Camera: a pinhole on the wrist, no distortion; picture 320 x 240 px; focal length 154.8 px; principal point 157.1 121.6 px. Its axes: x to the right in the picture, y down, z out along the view. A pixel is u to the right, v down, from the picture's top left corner.
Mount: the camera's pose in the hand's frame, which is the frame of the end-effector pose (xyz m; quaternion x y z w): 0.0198 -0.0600 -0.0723 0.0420 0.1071 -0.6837 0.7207
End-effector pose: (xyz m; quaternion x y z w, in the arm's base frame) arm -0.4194 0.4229 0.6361 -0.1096 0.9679 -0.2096 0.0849
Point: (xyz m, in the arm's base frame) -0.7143 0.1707 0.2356
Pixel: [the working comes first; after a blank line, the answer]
In the camera's frame: -0.1399 0.3350 0.4793

112 230
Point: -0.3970 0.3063 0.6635
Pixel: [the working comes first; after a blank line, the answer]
In the camera's frame: 0.0364 -0.0276 0.1057

210 81
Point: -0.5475 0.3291 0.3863
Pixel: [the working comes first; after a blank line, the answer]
In the camera's frame: -0.1610 0.1355 0.2912

71 194
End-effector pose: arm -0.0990 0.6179 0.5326 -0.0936 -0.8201 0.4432 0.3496
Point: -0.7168 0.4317 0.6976
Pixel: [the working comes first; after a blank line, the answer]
In the camera's frame: -0.0145 0.3767 0.5860

153 221
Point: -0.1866 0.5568 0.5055
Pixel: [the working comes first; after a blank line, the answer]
In the camera's frame: -0.0957 -0.0086 0.1634

66 113
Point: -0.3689 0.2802 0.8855
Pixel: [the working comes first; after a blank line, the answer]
In the camera's frame: 0.3029 0.1420 0.4327

265 172
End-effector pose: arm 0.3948 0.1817 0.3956 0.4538 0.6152 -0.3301 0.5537
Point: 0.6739 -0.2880 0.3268
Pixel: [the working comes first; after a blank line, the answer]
In the camera's frame: -0.2664 -0.0802 0.5690

85 100
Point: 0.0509 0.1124 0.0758
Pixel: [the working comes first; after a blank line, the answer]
In the camera's frame: 0.3060 0.2460 0.1479

outside the picture
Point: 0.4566 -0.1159 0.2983
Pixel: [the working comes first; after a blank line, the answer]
In the camera's frame: -0.0778 -0.0133 0.3751

125 116
